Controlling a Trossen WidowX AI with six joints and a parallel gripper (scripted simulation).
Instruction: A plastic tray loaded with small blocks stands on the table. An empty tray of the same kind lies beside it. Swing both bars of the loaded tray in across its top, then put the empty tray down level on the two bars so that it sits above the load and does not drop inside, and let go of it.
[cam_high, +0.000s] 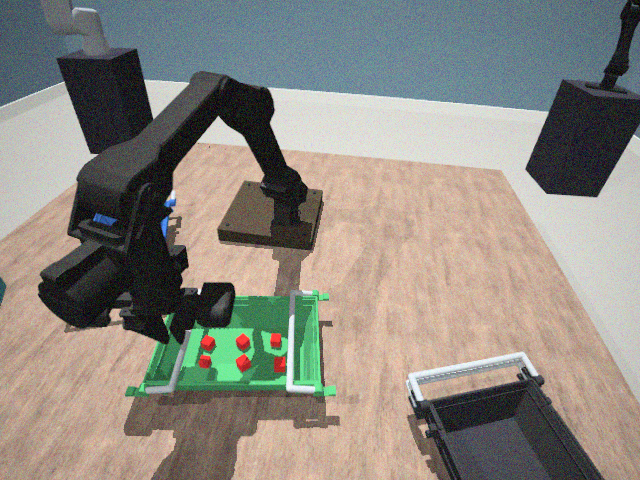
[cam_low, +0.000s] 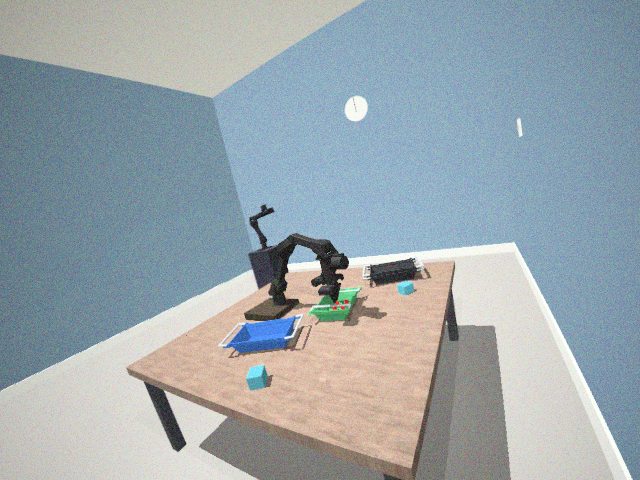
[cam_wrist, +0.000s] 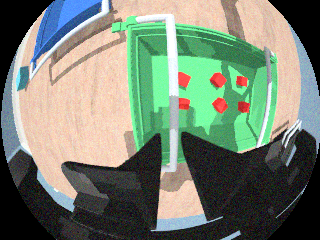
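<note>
Now: gripper tip 260 mm past the blue tray, 210 mm to the left of it and 40 mm above it.
</note>
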